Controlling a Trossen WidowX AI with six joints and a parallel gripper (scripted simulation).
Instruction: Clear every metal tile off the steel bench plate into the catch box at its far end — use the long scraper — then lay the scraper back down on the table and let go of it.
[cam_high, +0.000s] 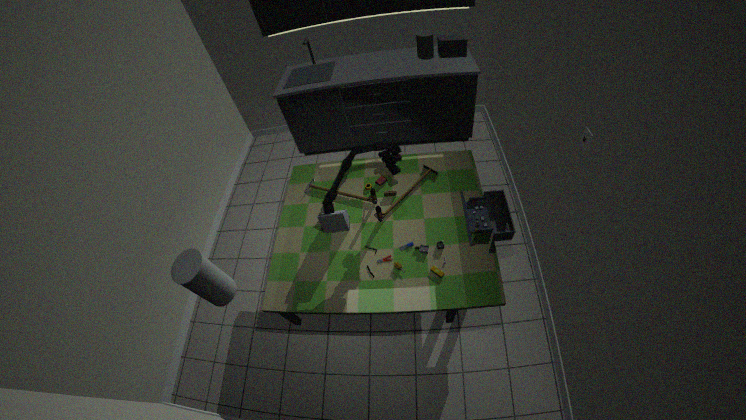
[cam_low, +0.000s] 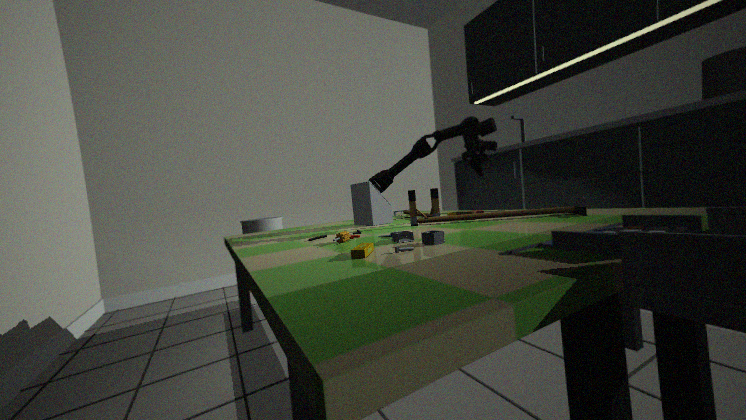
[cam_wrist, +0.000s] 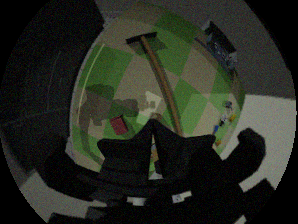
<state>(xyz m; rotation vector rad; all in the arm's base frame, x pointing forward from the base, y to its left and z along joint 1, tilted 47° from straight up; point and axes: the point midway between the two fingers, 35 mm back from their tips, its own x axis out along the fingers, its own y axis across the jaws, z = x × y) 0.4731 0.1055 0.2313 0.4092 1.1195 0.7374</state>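
The long scraper is 110 mm below my gripper tip, 80 mm to the right of it and 60 mm ahead of it. Round my gripper tip: yellow ring: 210 mm behind, 170 mm below, 50 mm to the left; then blue piece: 500 mm to the right, 170 mm below; then red block: 160 mm below, 110 mm behind, 90 mm to the left.
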